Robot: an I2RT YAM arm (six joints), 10 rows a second.
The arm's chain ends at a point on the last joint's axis. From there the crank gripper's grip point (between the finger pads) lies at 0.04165 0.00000 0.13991 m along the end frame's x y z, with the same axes.
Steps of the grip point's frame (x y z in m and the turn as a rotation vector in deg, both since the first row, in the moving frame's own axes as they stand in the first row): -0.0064, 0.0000, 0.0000, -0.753, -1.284, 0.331; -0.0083, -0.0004, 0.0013, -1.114, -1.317, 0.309; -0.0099, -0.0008, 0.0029, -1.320, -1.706, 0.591; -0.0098, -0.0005, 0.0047, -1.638, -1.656, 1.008; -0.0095, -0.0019, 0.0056, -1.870, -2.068, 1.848; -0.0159, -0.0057, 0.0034, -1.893, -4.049, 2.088; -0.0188, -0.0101, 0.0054, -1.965, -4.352, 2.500
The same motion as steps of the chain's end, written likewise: -0.0032, -0.0021, -0.0009, -0.753, -1.284, 0.331; -0.0051, -0.0033, 0.0004, -1.114, -1.317, 0.309; -0.0057, -0.0044, 0.0018, -1.320, -1.706, 0.591; -0.0057, -0.0052, 0.0036, -1.638, -1.656, 1.008; -0.0043, -0.0077, 0.0043, -1.870, -2.068, 1.848; -0.0058, -0.0117, 0.0009, -1.893, -4.049, 2.088; -0.0079, -0.0165, 0.0028, -1.965, -4.352, 2.500
